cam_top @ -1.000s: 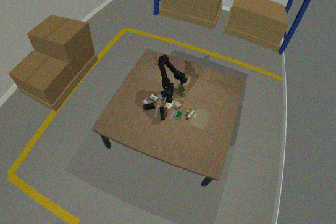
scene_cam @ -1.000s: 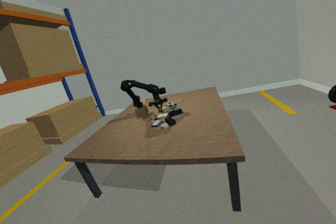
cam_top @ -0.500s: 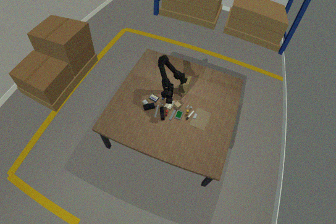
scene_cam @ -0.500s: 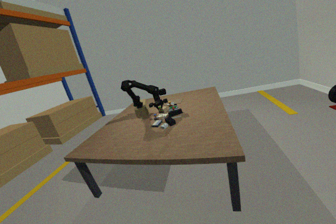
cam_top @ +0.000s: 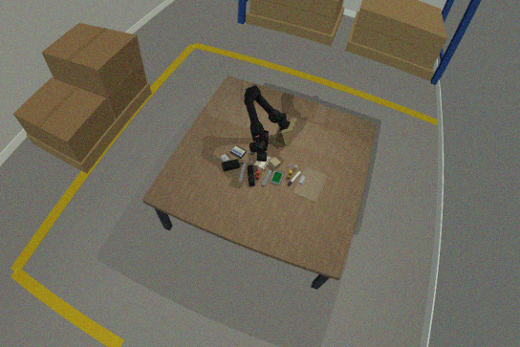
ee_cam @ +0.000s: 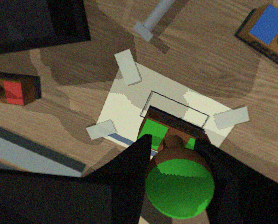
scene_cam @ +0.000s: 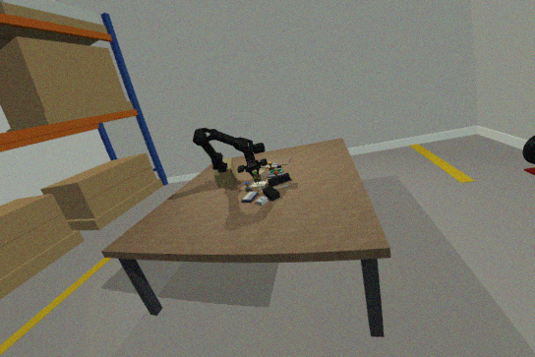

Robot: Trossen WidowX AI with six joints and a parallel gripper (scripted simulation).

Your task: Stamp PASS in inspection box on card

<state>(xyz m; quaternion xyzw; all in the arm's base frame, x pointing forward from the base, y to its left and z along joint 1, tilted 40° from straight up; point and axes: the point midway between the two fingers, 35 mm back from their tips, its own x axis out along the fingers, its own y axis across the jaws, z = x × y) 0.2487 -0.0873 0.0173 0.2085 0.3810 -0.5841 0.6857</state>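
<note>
Now: gripper tip 1 cm to the right of the white card and 5 cm above it. From my gripper tip the other things lie so: green stamp right at my gripper tip; then tan block 9 cm to the left, 2 cm below; then red stamp 13 cm ahead, 2 cm to the left, 3 cm below.
</note>
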